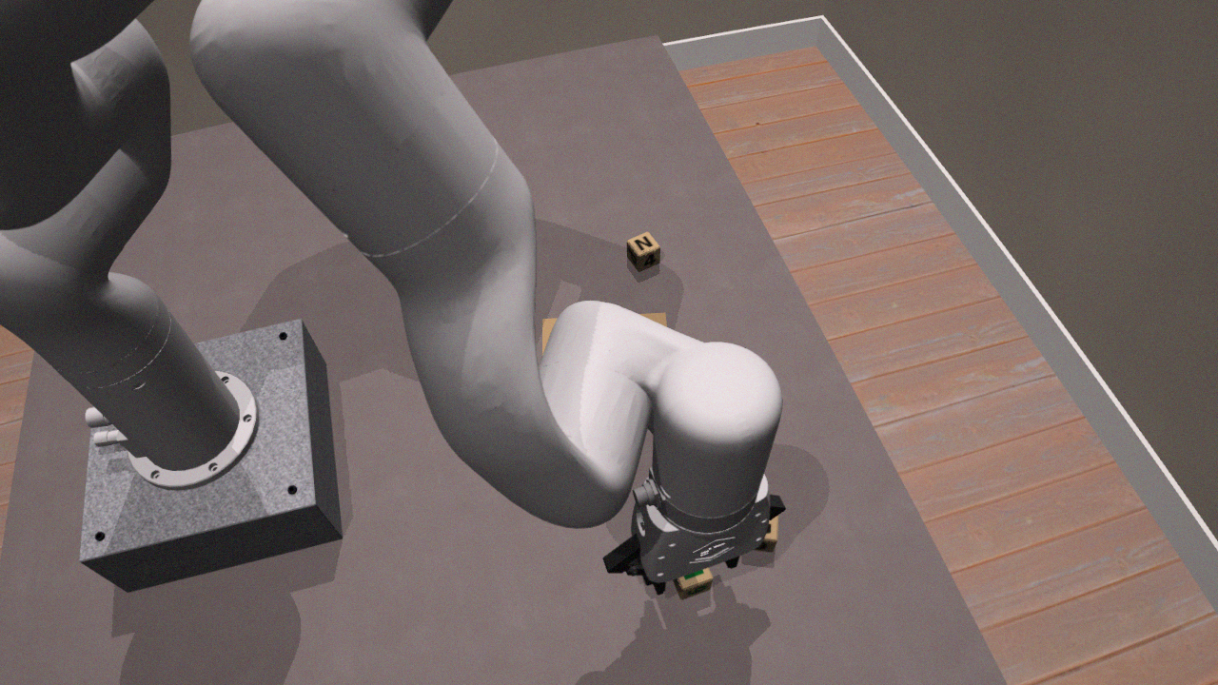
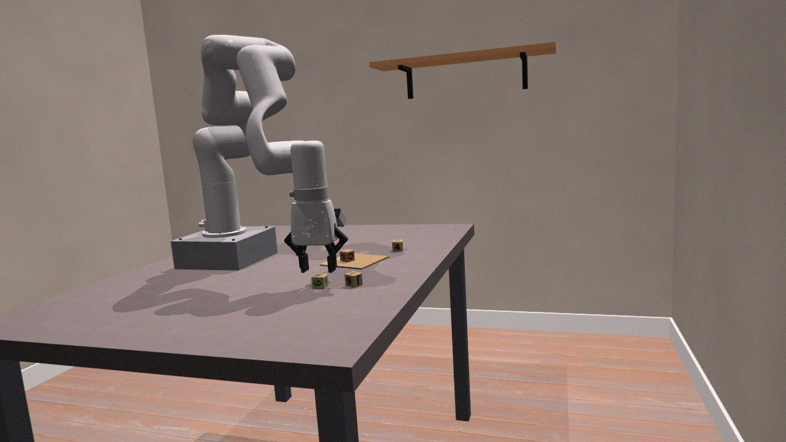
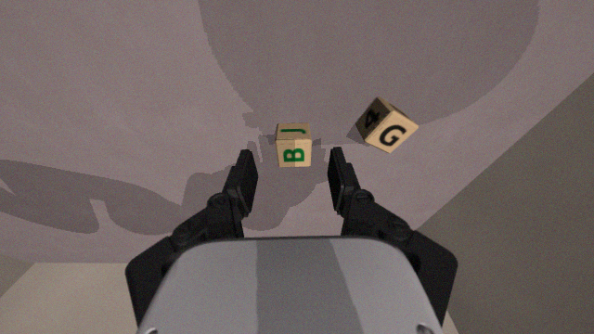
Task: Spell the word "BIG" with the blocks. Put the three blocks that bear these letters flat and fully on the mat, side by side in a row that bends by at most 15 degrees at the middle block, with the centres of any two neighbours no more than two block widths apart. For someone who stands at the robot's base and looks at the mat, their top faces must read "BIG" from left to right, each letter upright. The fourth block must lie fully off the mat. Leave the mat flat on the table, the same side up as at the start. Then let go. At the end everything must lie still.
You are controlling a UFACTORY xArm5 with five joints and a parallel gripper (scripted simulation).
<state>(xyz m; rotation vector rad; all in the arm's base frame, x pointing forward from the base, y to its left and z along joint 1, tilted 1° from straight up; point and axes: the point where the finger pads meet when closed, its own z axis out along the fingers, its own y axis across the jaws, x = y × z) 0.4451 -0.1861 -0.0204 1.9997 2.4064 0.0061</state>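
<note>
Now: the B block 4 cm below my hand. Round my hand: tan mat 4 cm behind, 25 cm to the left, 5 cm below; G block 7 cm ahead, 3 cm to the left, 4 cm below.
</note>
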